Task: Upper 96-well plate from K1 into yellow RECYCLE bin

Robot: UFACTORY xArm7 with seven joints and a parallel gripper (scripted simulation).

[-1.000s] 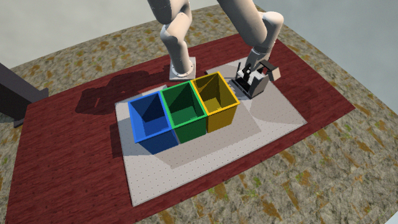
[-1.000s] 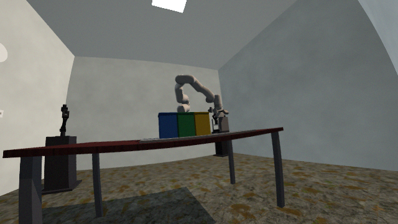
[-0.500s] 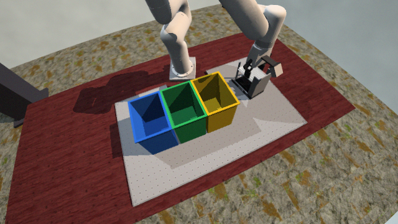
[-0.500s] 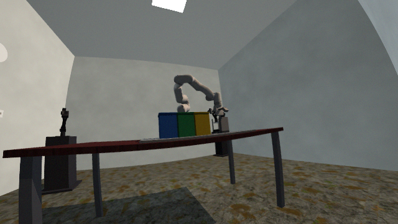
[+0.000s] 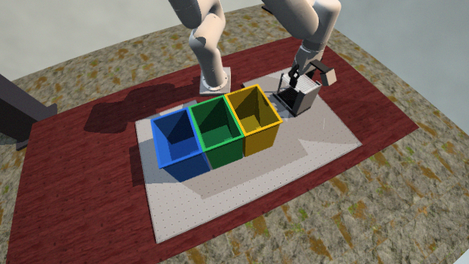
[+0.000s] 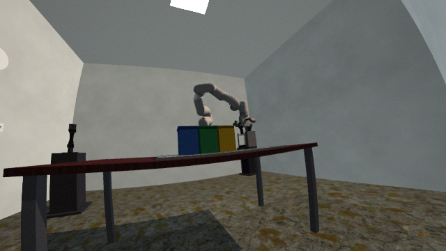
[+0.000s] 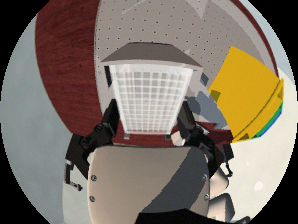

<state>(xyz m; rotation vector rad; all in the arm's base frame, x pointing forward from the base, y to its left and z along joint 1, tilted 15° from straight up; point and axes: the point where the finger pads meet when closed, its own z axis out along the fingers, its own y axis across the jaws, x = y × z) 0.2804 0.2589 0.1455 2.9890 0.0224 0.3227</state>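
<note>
Right now the grey side wall is 70 mm ahead of my hand and 60 mm below it. Round my hand: dark plate: 120 mm below; white 96-well plate: 10 mm below; yellow bin: 30 mm ahead, 260 mm to the right, 50 mm below.
</note>
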